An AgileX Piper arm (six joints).
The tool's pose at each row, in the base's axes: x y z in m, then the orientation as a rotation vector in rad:
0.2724 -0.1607 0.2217 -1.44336 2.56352 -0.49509
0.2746 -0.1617 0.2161 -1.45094 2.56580 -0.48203
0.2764 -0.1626 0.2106 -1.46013 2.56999 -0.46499
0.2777 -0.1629 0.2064 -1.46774 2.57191 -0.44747
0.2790 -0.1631 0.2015 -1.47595 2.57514 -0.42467
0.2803 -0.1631 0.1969 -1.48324 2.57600 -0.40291
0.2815 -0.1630 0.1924 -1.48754 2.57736 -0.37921
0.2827 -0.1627 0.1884 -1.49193 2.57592 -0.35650
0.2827 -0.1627 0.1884 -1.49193 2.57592 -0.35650
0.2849 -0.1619 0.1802 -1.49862 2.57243 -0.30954
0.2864 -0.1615 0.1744 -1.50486 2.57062 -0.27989
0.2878 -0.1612 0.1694 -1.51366 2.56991 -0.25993
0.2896 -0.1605 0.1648 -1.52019 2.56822 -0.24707
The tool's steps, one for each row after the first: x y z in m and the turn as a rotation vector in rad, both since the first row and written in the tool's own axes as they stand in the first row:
-0.0004 -0.0002 0.0061 -0.00972 -0.00208 -0.00346
-0.0007 -0.0001 0.0119 -0.02285 -0.00396 -0.00730
-0.0013 0.0002 0.0163 -0.03468 -0.00812 -0.01053
-0.0019 0.0008 0.0213 -0.05004 -0.01331 -0.01351
-0.0027 0.0014 0.0260 -0.06351 -0.01996 -0.01645
-0.0035 0.0022 0.0305 -0.07749 -0.02779 -0.01725
-0.0045 0.0028 0.0345 -0.08971 -0.03717 -0.01874
-0.0045 0.0028 0.0345 -0.08971 -0.03717 -0.01874
-0.0065 0.0043 0.0426 -0.11441 -0.05725 -0.02047
-0.0078 0.0054 0.0484 -0.13094 -0.06871 -0.02286
-0.0089 0.0063 0.0534 -0.14361 -0.07446 -0.02737
-0.0105 0.0068 0.0581 -0.15146 -0.07877 -0.03108

